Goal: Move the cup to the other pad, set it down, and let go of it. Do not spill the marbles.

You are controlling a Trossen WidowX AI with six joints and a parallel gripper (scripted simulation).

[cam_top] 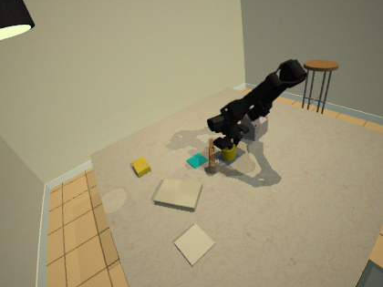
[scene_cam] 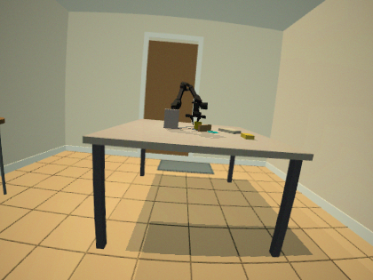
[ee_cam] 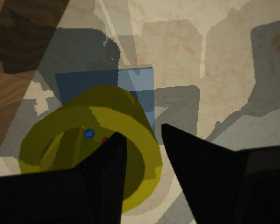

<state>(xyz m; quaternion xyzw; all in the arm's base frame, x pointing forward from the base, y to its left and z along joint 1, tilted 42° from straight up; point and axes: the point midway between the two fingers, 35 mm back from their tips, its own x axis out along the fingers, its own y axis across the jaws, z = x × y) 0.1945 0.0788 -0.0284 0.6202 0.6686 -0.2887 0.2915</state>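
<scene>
The blue-grey pad is 30 mm ahead of my gripper tip and 40 mm below it. The rest, counted from my gripper tip: wooden bar (90 mm ahead, 50 mm to the right, 20 mm below); yellow cup (30 mm ahead); red marble (30 mm ahead, 20 mm to the left, 20 mm below).
</scene>
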